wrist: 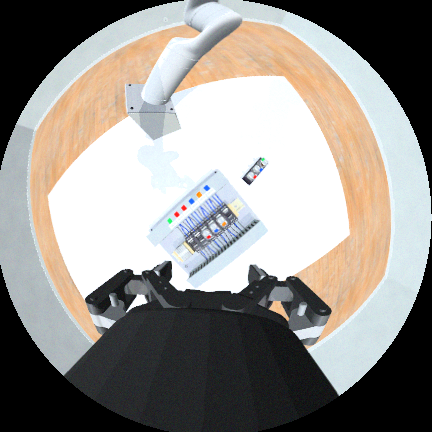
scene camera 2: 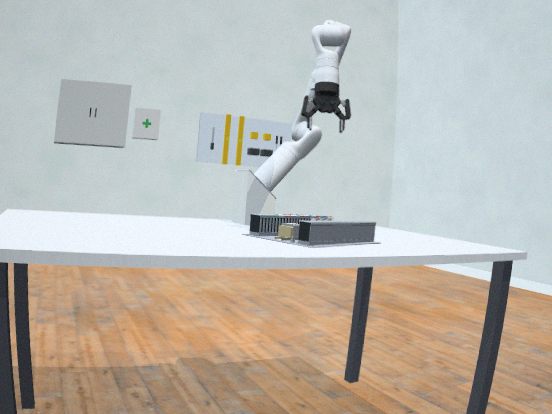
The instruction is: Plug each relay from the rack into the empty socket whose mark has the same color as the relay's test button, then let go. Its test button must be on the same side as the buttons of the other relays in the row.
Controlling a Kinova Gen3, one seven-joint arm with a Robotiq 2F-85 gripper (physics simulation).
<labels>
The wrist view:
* my gripper: 209, 271
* base plate: 175, 237
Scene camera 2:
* my gripper: 325, 131
</labels>
